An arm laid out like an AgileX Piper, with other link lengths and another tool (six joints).
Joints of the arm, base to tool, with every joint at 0 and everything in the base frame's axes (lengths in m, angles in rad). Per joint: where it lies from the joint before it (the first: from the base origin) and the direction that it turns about. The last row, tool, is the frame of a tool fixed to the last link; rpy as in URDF.
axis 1: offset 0 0 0.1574 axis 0 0 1
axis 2: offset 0 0 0 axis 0 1 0
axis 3: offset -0.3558 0 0.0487 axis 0 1 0
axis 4: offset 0.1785 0 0.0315 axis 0.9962 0 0.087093
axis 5: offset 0 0 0 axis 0 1 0
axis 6: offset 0.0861 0 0.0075 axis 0.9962 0 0.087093
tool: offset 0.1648 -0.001 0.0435 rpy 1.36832 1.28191 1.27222
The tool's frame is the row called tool.
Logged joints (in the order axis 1, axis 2, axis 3, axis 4, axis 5, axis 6), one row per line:
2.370, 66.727, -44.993, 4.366, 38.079, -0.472
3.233, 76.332, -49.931, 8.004, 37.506, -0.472
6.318, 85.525, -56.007, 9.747, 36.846, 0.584
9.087, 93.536, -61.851, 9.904, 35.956, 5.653
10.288, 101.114, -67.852, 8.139, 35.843, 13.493
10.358, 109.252, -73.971, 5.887, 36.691, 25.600
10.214, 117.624, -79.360, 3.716, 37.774, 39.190
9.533, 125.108, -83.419, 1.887, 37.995, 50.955
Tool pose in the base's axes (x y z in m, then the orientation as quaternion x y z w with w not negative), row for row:
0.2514, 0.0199, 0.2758, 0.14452, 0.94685, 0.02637, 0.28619
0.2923, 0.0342, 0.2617, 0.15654, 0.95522, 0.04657, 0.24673
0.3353, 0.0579, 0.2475, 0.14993, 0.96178, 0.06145, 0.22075
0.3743, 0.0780, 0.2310, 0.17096, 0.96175, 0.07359, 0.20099
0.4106, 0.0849, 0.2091, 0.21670, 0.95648, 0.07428, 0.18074
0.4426, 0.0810, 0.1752, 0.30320, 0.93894, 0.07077, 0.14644
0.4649, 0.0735, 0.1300, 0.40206, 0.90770, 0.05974, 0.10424
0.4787, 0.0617, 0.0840, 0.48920, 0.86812, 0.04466, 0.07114
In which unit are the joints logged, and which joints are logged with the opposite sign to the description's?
The joints are logged in degrees. Opposite sign: none.
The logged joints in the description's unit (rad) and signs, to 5 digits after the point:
0.04136, 1.16461, -0.78528, 0.07620, 0.66460, -0.00824
0.05643, 1.33224, -0.87146, 0.13970, 0.65460, -0.00824
0.11027, 1.49269, -0.97751, 0.17012, 0.64308, 0.01019
0.15860, 1.63251, -1.07950, 0.17286, 0.62755, 0.09866
0.17956, 1.76477, -1.18424, 0.14205, 0.62558, 0.23550
0.18078, 1.90681, -1.29104, 0.10275, 0.64038, 0.44680
0.17827, 2.05293, -1.38509, 0.06486, 0.65928, 0.68399
0.16638, 2.18355, -1.45594, 0.03293, 0.66314, 0.88933

